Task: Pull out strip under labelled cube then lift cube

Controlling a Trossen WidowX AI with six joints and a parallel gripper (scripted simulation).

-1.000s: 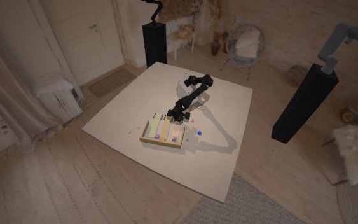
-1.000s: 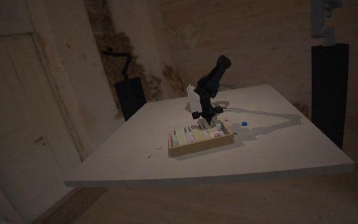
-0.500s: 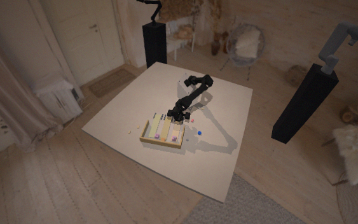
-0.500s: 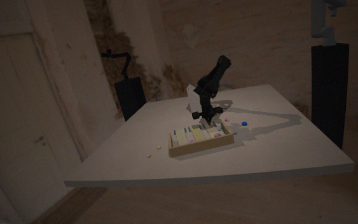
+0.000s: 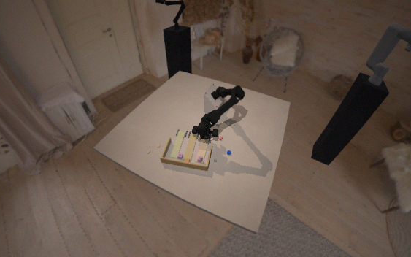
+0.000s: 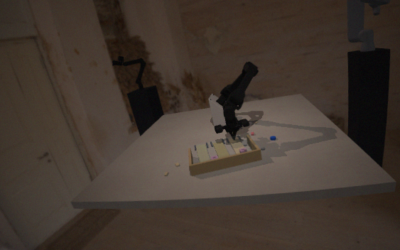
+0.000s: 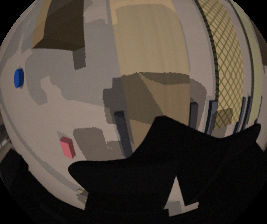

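My gripper tip is now 90 mm short of the tan strip and 30 mm to the right of it. The rest, counted from my gripper tip: grey bit: 160 mm to the left, 130 mm ahead; then blue piece: 210 mm to the left, 20 mm ahead; then red piece: 100 mm to the left, 70 mm behind.
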